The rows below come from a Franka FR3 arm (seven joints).
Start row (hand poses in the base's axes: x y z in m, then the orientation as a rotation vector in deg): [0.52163, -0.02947, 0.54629, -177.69, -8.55, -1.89]
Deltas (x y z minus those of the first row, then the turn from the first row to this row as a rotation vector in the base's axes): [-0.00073, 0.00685, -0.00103, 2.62, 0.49, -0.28]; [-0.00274, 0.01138, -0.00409, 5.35, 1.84, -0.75]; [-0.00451, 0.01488, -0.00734, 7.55, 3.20, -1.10]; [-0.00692, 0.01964, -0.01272, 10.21, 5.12, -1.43]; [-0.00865, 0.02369, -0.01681, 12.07, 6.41, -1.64]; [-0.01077, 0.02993, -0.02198, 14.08, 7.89, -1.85]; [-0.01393, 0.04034, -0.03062, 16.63, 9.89, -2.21]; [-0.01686, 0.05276, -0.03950, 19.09, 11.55, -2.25]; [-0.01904, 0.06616, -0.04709, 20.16, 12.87, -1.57]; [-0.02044, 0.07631, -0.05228, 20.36, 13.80, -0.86]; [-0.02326, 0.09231, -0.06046, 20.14, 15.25, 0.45]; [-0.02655, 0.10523, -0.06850, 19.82, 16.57, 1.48]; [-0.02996, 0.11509, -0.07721, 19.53, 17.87, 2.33]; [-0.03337, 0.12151, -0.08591, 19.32, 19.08, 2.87]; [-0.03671, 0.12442, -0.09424, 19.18, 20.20, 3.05]
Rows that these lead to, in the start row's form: [0.52090, -0.02262, 0.54526, -175.08, -7.94, -1.31]; [0.51889, -0.01809, 0.54220, -172.34, -7.03, 0.53]; [0.51712, -0.01459, 0.53895, -170.09, -6.35, 2.38]; [0.51471, -0.00983, 0.53357, -167.31, -5.66, 4.97]; [0.51298, -0.00578, 0.52948, -165.35, -5.23, 6.65]; [0.51086, 0.00046, 0.52431, -163.20, -4.78, 8.56]; [0.50770, 0.01087, 0.51567, -160.44, -4.09, 11.10]; [0.50477, 0.02329, 0.50679, -157.76, -3.88, 13.10]; [0.50259, 0.03669, 0.49920, -156.45, -4.74, 14.80]; [0.50119, 0.04684, 0.49401, -156.05, -5.68, 16.08]; [0.49837, 0.06284, 0.48583, -155.89, -7.46, 18.14]; [0.49508, 0.07576, 0.47779, -155.85, -8.86, 20.03]; [0.49167, 0.08562, 0.46908, -155.77, -10.00, 21.89]; [0.48826, 0.09204, 0.46038, -155.63, -10.72, 23.61]; [0.48492, 0.09495, 0.45205, -155.47, -10.94, 25.18]
